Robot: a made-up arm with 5 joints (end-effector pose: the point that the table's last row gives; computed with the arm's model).
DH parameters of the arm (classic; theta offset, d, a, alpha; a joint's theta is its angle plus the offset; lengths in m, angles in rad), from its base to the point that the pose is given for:
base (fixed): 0 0.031 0 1.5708
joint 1: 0 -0.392 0.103 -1.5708
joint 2: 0 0.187 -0.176 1.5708
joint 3: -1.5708 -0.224 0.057 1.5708
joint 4: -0.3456 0 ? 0
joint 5: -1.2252 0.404 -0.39 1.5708
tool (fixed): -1.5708 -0.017 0 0
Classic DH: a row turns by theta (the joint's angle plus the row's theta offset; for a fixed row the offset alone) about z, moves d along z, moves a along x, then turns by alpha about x.
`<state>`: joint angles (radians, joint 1 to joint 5).
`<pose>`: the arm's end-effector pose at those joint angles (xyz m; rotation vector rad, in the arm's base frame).
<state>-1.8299 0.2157 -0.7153 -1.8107 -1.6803</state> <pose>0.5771 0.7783 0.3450 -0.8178 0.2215 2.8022</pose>
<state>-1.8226 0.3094 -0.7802 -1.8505 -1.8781</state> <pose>0.6328 0.7063 0.2831 -0.6596 0.4243 2.7310</pose>
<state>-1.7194 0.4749 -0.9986 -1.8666 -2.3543</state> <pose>0.6767 0.5742 0.1481 -0.3757 0.8479 2.6287</pose>
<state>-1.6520 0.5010 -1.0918 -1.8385 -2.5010</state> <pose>0.6709 0.5561 0.1225 -0.3405 0.9651 2.6181</pose>
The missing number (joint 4, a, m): -0.1063
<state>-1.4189 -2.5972 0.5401 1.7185 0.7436</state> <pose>0.3145 0.1906 -0.9014 1.1164 -1.2255 0.1601</pose>
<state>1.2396 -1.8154 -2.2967 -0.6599 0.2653</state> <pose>-0.5998 0.4759 0.1293 2.2118 0.8588 0.2327</pose>
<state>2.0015 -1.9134 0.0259 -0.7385 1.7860</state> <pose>-0.5471 0.9728 0.0279 1.0144 -0.4592 -1.4673</pose>
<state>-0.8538 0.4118 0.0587 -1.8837 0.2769</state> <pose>-0.5696 0.3288 0.1564 1.6773 0.9309 -0.3423</pose>
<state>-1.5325 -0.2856 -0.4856 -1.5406 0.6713</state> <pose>-0.0009 0.4836 0.6514 0.3795 1.7060 -1.1195</pose>
